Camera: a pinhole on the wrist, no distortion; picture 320 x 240 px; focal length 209.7 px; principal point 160.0 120.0 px. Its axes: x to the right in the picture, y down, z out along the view. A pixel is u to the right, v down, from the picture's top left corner.
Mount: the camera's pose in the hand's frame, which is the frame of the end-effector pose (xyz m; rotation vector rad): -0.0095 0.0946 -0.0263 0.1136 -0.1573 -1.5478
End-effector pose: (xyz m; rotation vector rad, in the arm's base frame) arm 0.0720 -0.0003 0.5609 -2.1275 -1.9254 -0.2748
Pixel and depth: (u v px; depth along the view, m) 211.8 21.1 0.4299
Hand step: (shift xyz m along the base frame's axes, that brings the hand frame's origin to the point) -0.0459 -0.1509 -0.4334
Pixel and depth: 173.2 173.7 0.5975
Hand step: 0.0601 0.2152 -0.5521
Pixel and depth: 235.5 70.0 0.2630
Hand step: -0.0139 -0.0386 -0.2491
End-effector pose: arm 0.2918 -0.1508 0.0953 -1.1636 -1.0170 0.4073
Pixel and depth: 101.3 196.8 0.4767
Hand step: -0.2935 0.4153 -0.1650
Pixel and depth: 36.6 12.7 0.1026
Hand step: -0.0595 0.0384 -0.1731
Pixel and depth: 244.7 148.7 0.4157
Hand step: -0.3539 0.1831 0.0604
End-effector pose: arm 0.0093 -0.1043 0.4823 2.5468 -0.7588 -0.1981
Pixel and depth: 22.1 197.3 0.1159
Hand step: -0.0989 -0.1717 0.0020
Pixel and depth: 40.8 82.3 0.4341
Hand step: -0.4073 -0.3192 -0.1656
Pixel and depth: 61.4 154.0 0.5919
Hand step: -0.3548 -0.5004 -0.3091
